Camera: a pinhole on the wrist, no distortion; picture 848 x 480 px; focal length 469.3 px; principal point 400.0 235.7 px. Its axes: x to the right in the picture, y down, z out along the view. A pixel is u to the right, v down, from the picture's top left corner.
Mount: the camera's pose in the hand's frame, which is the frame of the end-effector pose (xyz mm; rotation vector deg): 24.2 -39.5 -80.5 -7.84 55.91 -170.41
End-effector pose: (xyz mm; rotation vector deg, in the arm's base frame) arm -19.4 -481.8 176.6 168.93 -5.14 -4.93
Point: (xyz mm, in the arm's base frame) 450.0 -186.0 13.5
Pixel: outside the picture
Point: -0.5 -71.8 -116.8
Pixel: 453.9 399.1
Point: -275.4 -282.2 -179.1
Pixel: 743.2 162.5
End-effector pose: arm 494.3 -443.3 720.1 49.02 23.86 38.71
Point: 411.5 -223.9 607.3
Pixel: behind the camera
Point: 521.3 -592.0 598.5
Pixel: 733.5 386.4
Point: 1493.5 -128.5 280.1
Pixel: outside the picture
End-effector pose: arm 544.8 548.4 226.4 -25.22 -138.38 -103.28
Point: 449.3 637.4 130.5
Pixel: 294.0 64.1
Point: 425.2 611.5 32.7
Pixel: 338.7 264.5
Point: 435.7 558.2 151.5
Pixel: 196.5 179.8
